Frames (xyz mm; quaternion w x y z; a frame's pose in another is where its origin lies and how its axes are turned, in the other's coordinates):
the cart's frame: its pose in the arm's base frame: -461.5 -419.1 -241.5 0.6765 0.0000 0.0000 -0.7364
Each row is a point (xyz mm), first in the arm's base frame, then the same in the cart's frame.
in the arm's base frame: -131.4 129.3 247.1
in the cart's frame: -574.4 282.5 488.6
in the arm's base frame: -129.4 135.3 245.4
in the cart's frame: -580.5 284.0 486.9
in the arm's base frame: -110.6 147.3 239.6
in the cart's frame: -594.1 301.7 481.1
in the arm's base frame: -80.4 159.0 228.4
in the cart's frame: -608.3 330.8 469.9
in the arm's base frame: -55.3 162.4 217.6
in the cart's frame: -613.8 355.5 459.1
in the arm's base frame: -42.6 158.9 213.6
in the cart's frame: -611.4 368.5 455.1
